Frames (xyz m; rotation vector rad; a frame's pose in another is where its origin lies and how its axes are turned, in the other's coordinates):
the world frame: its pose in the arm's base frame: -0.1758 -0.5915 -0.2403 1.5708 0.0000 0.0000
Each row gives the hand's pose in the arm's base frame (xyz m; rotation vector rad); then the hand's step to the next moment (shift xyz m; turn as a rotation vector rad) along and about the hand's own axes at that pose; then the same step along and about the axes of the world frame.
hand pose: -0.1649 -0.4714 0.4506 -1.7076 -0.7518 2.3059
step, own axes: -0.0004 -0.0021 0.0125 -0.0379 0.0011 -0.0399
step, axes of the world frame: -0.0118 0.0041 0.0020 0.0498 0.0229 0.0055
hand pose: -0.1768 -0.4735 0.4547 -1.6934 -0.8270 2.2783
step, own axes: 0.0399 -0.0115 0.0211 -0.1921 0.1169 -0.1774
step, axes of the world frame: -0.0348 -0.0226 -0.0210 0.2488 0.0615 0.1279
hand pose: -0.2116 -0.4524 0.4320 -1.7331 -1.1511 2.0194
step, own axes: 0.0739 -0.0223 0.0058 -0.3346 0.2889 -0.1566
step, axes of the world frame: -0.0317 -0.0383 -0.0593 0.3195 0.0461 0.3402
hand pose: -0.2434 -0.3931 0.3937 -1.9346 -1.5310 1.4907
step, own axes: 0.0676 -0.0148 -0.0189 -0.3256 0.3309 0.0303
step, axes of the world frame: 0.0016 -0.0181 -0.0694 0.1896 -0.0711 0.4188
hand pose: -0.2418 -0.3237 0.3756 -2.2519 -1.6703 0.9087
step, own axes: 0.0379 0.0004 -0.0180 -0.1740 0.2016 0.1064
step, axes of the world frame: 0.0173 0.0005 -0.0382 0.0691 -0.1217 0.2503
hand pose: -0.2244 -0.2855 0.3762 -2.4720 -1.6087 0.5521
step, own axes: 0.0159 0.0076 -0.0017 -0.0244 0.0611 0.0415
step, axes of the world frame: 0.0129 -0.0044 -0.0113 0.0277 -0.0518 0.0510
